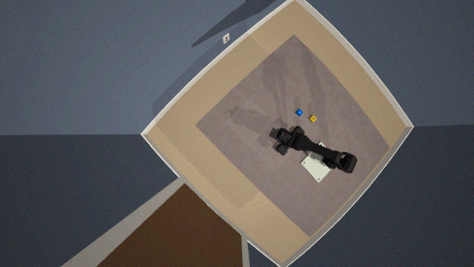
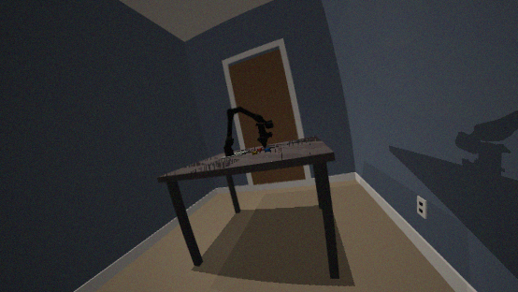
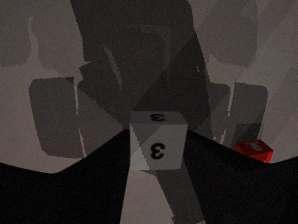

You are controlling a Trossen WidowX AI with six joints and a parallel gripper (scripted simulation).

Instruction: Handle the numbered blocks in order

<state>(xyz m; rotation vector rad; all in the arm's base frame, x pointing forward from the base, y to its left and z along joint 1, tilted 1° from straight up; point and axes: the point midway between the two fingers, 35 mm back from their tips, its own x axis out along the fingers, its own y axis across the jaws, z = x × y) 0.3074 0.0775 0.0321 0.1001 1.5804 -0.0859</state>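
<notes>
Right now my gripper tip is right at the white block. From my gripper tip the other things lie so: red block (4 cm behind, 8 cm to the right); then yellow block (6 cm behind, 21 cm to the right); then blue block (4 cm ahead, 19 cm to the right).
</notes>
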